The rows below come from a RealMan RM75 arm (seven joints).
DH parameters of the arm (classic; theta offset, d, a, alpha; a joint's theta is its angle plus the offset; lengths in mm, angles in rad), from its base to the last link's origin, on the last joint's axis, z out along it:
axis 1: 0 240.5 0 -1.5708
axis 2: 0 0 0 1.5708
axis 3: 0 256 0 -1.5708
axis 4: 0 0 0 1.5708
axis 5: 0 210 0 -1.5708
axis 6: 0 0 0 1.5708
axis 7: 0 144 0 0
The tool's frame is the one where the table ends.
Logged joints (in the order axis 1, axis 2, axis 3, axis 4, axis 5, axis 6, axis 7), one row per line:
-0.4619 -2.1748 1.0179 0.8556 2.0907 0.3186 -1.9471
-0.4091 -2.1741 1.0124 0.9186 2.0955 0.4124 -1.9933
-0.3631 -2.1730 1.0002 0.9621 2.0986 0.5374 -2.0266
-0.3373 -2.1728 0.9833 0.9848 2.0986 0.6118 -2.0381
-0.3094 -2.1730 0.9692 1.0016 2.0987 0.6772 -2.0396
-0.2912 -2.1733 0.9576 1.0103 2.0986 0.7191 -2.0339
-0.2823 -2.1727 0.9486 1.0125 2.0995 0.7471 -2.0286
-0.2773 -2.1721 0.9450 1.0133 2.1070 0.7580 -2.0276
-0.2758 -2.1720 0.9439 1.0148 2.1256 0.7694 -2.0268
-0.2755 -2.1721 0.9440 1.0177 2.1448 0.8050 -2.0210
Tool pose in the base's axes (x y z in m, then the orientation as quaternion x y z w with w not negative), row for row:
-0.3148 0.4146 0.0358 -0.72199 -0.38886 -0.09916 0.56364
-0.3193 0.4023 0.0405 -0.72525 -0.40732 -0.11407 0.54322
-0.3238 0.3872 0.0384 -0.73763 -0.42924 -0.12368 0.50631
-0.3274 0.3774 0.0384 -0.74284 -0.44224 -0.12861 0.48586
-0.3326 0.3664 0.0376 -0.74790 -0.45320 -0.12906 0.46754
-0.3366 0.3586 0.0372 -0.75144 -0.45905 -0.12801 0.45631
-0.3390 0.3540 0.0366 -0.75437 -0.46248 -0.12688 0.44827
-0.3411 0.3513 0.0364 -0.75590 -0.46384 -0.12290 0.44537
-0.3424 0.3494 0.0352 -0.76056 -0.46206 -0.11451 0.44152
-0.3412 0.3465 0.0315 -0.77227 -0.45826 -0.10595 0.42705
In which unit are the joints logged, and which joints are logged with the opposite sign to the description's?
The joints are logged in radians. Opposite sign: none.
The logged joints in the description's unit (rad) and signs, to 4 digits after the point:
-0.4619 -2.1748 1.0179 0.8556 2.0907 0.3186 -1.9471
-0.4091 -2.1741 1.0124 0.9186 2.0955 0.4124 -1.9933
-0.3631 -2.1730 1.0002 0.9621 2.0986 0.5374 -2.0266
-0.3373 -2.1728 0.9833 0.9848 2.0986 0.6118 -2.0381
-0.3094 -2.1730 0.9692 1.0016 2.0987 0.6772 -2.0396
-0.2912 -2.1733 0.9576 1.0103 2.0986 0.7191 -2.0339
-0.2823 -2.1727 0.9486 1.0125 2.0995 0.7471 -2.0286
-0.2773 -2.1721 0.9450 1.0133 2.1070 0.7580 -2.0276
-0.2758 -2.1720 0.9439 1.0148 2.1256 0.7694 -2.0268
-0.2755 -2.1721 0.9440 1.0177 2.1448 0.8050 -2.0210

